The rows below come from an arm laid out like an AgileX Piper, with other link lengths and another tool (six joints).
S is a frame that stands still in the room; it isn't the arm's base.
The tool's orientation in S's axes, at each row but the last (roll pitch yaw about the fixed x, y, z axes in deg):
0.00 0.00 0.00
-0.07 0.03 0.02
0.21 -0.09 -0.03
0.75 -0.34 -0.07
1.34 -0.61 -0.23
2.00 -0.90 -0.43
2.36 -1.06 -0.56
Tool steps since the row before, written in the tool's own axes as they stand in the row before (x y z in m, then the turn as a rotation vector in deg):
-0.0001 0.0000 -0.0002 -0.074 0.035 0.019
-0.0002 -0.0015 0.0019 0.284 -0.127 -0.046
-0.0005 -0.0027 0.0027 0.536 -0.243 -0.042
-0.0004 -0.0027 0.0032 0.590 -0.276 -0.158
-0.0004 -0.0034 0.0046 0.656 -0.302 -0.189
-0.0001 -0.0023 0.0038 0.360 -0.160 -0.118
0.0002 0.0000 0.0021 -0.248 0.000 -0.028
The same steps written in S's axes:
-0.0001 0.0000 -0.0002 -0.074 0.035 0.019
-0.0002 -0.0015 0.0019 0.284 -0.127 -0.046
-0.0005 -0.0027 0.0027 0.536 -0.243 -0.042
-0.0004 -0.0027 0.0032 0.591 -0.275 -0.158
-0.0005 -0.0035 0.0045 0.657 -0.300 -0.189
-0.0002 -0.0024 0.0037 0.361 -0.158 -0.118
0.0002 -0.0001 0.0021 -0.247 0.004 -0.033

